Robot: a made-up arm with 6 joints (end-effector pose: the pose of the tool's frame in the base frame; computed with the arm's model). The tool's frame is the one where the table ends. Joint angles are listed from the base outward.
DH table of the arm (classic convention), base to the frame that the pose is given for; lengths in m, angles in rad. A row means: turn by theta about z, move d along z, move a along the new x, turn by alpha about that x. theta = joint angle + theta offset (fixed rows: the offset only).
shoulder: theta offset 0  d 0.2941  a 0  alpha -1.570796
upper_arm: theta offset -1.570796  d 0  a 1.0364  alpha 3.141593
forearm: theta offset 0  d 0  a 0  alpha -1.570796
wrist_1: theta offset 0  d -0.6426  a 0  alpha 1.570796
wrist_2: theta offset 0  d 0.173  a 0  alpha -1.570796
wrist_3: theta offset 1.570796  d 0  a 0  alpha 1.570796
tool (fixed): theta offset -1.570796  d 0  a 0  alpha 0
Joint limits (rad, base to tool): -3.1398..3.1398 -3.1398..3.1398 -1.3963..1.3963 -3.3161..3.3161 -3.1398..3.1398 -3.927..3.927
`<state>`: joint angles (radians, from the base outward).
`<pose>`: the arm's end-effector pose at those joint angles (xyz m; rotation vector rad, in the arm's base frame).
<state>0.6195 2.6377 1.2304 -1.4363 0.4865 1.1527</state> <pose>0.3683 0.2342 -1.2754 -0.4631 1.1301 -0.0352</pose>
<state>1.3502 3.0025 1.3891 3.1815 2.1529 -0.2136</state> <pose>-0.1447 0.1446 -1.3740 -0.3895 -0.6247 -1.6151</pose>
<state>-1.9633 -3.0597 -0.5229 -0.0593 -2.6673 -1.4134</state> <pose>0.0728 0.6274 -0.3650 1.0059 -1.2350 -1.6694</pose>
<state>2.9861 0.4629 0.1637 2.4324 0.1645 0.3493</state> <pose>-1.1170 0.0422 1.1397 0.1679 2.6737 -0.5553</pose>
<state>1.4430 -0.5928 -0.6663 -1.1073 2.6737 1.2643</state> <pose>0.0831 0.0402 0.9522 0.4260 -0.6522 -1.1126</pose>
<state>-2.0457 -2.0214 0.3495 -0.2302 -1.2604 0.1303</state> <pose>0.4750 1.2923 0.3187 -1.1960 -0.4959 -1.6354</pose>
